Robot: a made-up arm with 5 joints.
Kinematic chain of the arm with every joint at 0, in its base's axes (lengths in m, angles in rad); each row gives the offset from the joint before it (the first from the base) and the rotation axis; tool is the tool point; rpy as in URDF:
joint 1: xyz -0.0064 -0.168 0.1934 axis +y
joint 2: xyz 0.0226 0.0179 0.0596 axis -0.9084 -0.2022 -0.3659
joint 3: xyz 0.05 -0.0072 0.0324 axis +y
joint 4: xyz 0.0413 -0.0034 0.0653 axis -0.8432 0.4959 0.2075
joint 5: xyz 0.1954 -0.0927 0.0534 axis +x
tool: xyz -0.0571 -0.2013 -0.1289 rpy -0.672 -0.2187 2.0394
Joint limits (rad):
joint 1: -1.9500..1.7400
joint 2: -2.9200..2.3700
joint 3: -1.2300..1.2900
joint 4: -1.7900..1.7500
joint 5: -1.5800..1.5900
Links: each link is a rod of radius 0.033 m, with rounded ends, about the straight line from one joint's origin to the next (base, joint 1, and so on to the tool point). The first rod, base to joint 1, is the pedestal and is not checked.
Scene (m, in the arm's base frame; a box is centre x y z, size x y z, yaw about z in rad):
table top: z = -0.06
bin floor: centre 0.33 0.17 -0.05 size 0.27 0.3 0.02 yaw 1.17
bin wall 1: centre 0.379 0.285 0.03 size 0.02 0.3 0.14 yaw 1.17
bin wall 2: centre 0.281 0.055 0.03 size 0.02 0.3 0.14 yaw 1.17
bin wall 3: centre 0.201 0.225 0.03 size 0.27 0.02 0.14 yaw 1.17
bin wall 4: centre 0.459 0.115 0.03 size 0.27 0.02 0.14 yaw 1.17
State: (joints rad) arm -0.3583 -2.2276 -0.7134 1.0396 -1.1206
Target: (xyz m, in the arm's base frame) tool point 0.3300 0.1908 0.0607
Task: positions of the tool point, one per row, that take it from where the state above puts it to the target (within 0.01 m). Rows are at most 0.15 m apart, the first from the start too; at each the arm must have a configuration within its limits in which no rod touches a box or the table.
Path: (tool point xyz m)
1: 0.4891 -0.2232 0.2602
2: 0.4992 -0.1066 0.2985
3: 0.4747 0.0069 0.3334
4: 0.4184 0.1072 0.3645
5: 0.3363 0.1855 0.3912
6: 0.3992 0.1623 0.2862
7: 0.3968 0.1641 0.1614
8: 0.3300 0.1908 0.0607

